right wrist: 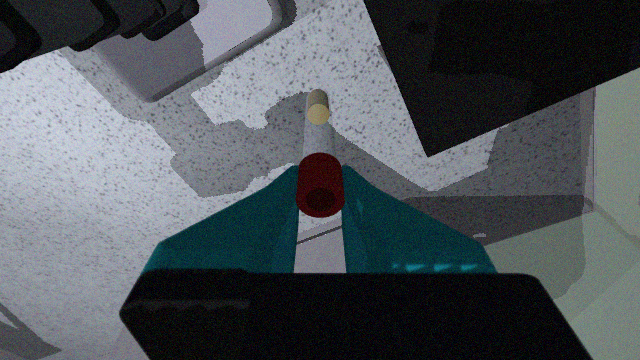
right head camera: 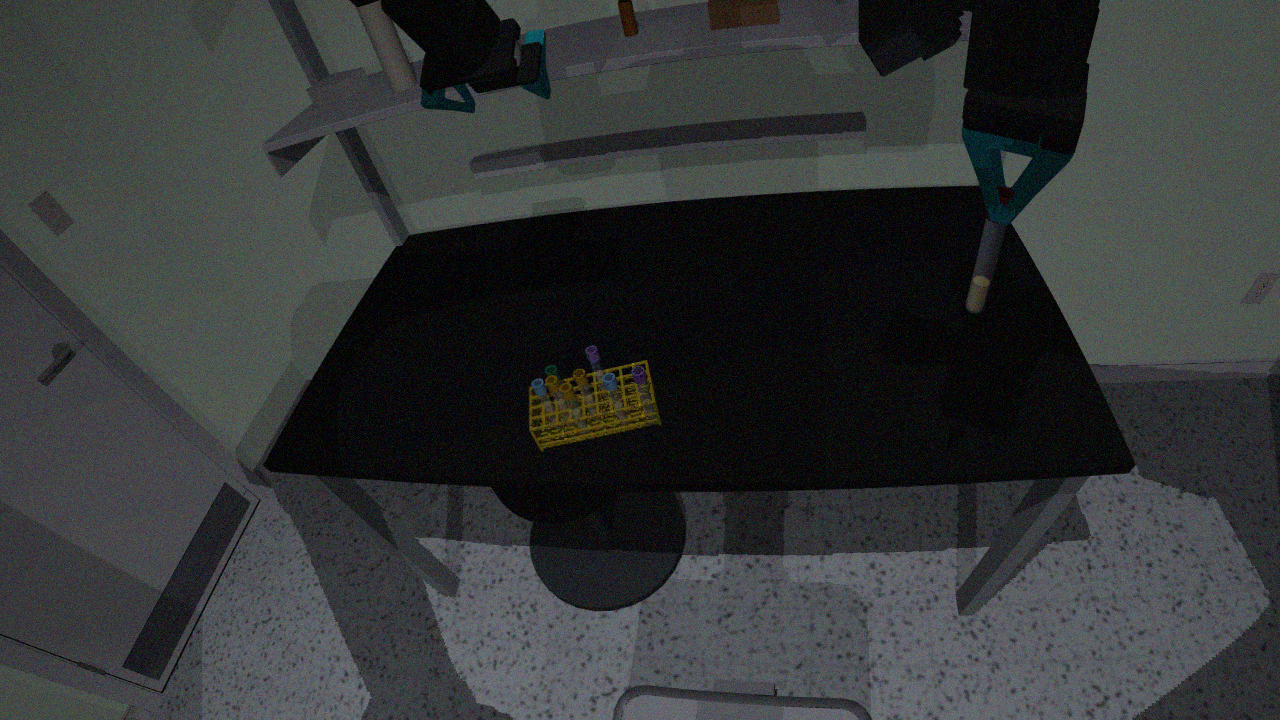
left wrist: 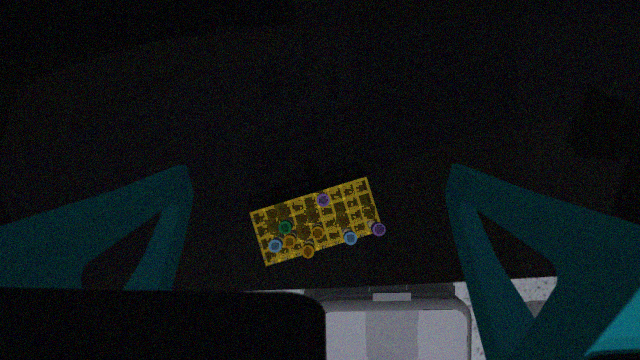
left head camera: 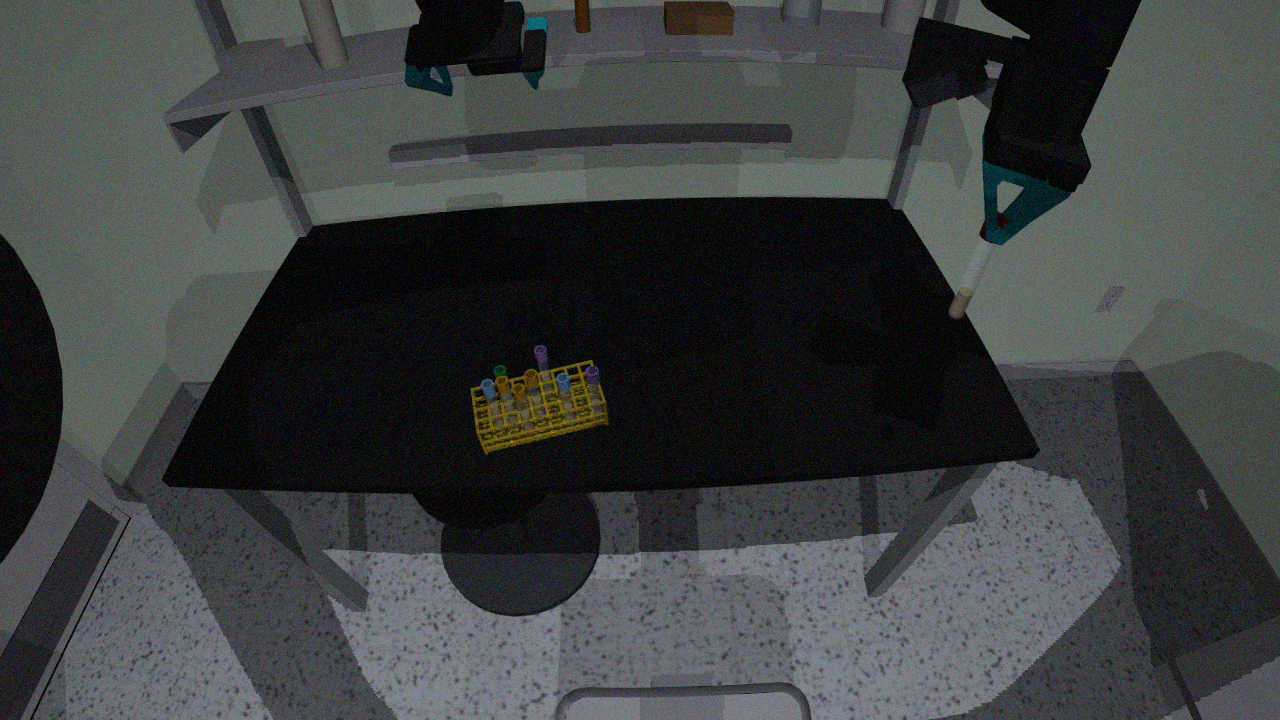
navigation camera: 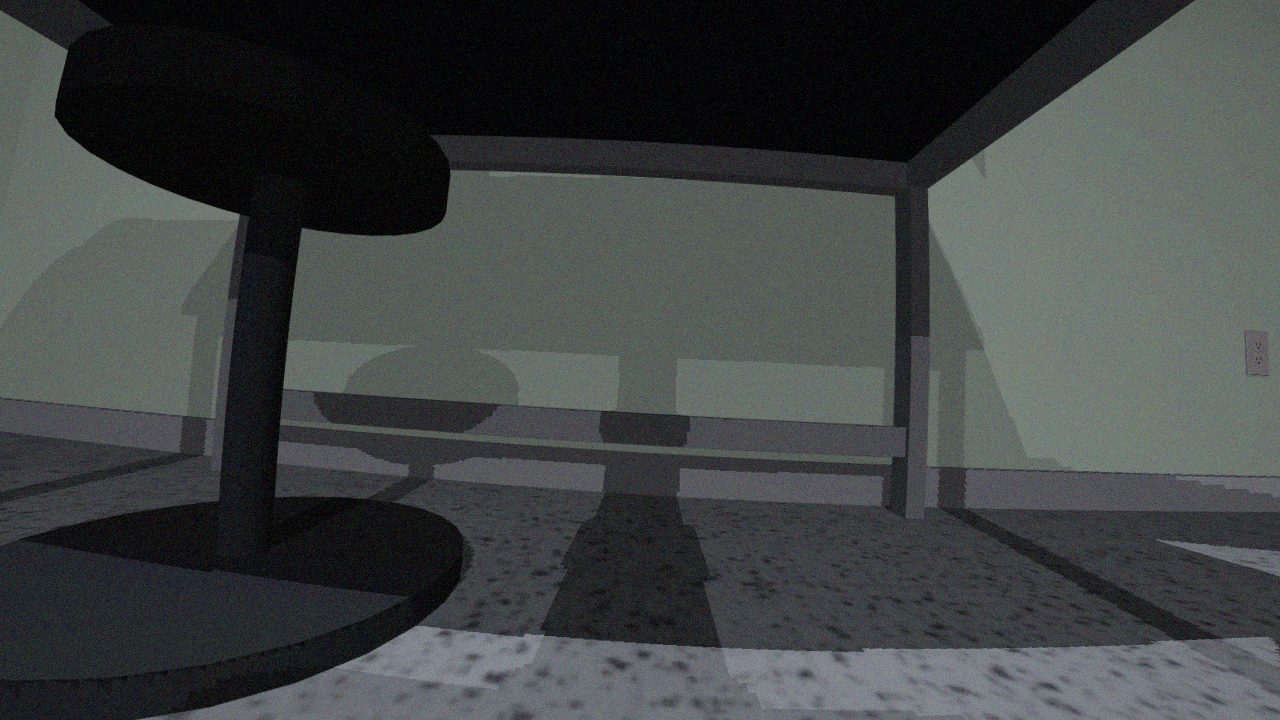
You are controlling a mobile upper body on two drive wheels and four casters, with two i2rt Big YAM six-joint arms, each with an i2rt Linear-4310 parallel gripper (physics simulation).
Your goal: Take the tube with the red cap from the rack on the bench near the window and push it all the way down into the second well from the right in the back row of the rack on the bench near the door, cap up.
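Frame: origin at the left arm's base, x ahead, y right, z down, level; centimetres.
Where they show: left gripper, fingertip midpoint: (right head camera: 510, 101) (left wrist: 319, 179) (left head camera: 493, 87); right gripper, fingertip midpoint: (right wrist: 320, 178) (right head camera: 1001, 214) (left head camera: 993, 235).
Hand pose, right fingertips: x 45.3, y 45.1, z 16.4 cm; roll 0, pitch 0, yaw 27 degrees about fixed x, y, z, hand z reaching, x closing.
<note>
Each offset is from my right fingertips to the top centre of the thing. "spot": to the spot under its first point. Level surfaces: height alone.
The tube with the red cap {dx +0.0, dy -0.2, dz -1.8 cm} (right wrist: 320, 185) (left head camera: 973, 273) (right head camera: 985, 264) hangs cap up, a little tilted, high above the right end of the bench, by its front right side in the head views. My right gripper (left head camera: 995, 234) (right head camera: 1001, 214) (right wrist: 320, 178) is shut on it at the cap. A yellow rack {spot: dx +17.3, dy -35.2, dz +44.8 cm} (left head camera: 606, 411) (right head camera: 657, 411) (left wrist: 372, 192) stands on the black bench {dz +48.4 cm} (left head camera: 716, 313) (right head camera: 805, 313) and holds several tubes with blue, orange, green and purple caps. My left gripper (left head camera: 487, 87) (right head camera: 510, 105) (left wrist: 319, 179) is open and empty, high above the bench and the rack.
A shelf {dz +2.7 cm} (left head camera: 617, 44) (right head camera: 590, 53) with a brown box {spot: dx +61.5, dy -19.5, dz -0.3 cm} (left head camera: 698, 17) (right head camera: 744, 12) and cylinders runs above the back of the bench. A stool (left head camera: 520, 564) (right head camera: 608, 555) (navigation camera: 259, 358) stands under the bench's front edge. A door (right head camera: 107, 501) is at the left.
</note>
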